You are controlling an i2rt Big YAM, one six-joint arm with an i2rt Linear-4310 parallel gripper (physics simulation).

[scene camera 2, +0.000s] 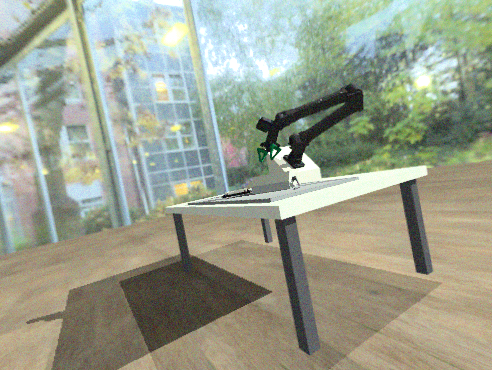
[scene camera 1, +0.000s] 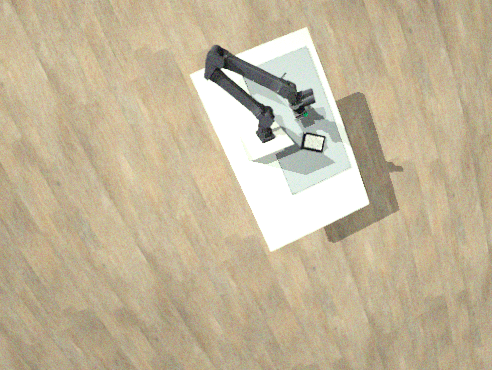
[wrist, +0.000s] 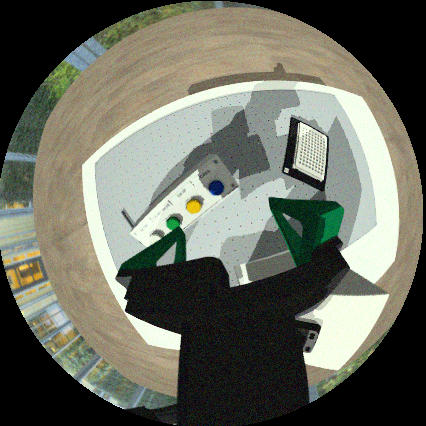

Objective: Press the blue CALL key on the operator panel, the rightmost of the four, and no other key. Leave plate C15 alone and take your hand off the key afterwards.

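Seen in the pictures: gripper, between the fingertips: (scene camera 2: 265, 160) (wrist: 224, 217); arm's base, origin of its link: (scene camera 2: 293, 161) (scene camera 1: 265, 135).
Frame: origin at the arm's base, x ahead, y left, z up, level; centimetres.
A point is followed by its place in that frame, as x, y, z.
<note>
The operator panel (wrist: 226, 175) @(31.0, 5.7, -6.7) lies diagonally on the grey board in the wrist view. Its blue CALL key (wrist: 216, 187) @(29.4, 7.8, -6.1) is at the right end, in shadow, beside the yellow key (wrist: 194, 206) @(27.4, 12.3, -6.2) and the green key (wrist: 173, 222) @(25.7, 16.8, -6.0). The white key (wrist: 158, 234) @(24.2, 20.7, -6.3) at the left end is partly hidden by a finger. My gripper (scene camera 1: 302, 115) @(25.1, 7.3, 2.8) (scene camera 2: 268, 154) @(25.1, 7.3, 2.8) (wrist: 224, 217) @(25.1, 7.3, 2.8) is open and empty, high above the table. In the wrist view the blue key shows between and a little beyond the fingertips, with no contact. Plate C15 (scene camera 1: 314, 142) @(34.1, -16.8, -11.1) (scene camera 2: 236, 192) @(35.8, -12.7, -11.4) (wrist: 311, 150) @(33.4, -16.0, -10.7) sits in a black holder, right of the panel.
A white pedestal (scene camera 1: 267, 146) @(-2.8, -6.8, 6.9) carries the arm's base on the white table (scene camera 1: 280, 210) @(-6.4, -53.8, -14.3) (scene camera 2: 350, 192) @(26.5, 58.8, -16.7). The grey perforated board (scene camera 1: 320, 175) @(31.0, -41.2, -13.0) (wrist: 125, 165) @(44.9, 31.1, -13.1) bears the panel and plate. A thin dark rod (wrist: 128, 218) stands at the panel's left end.
</note>
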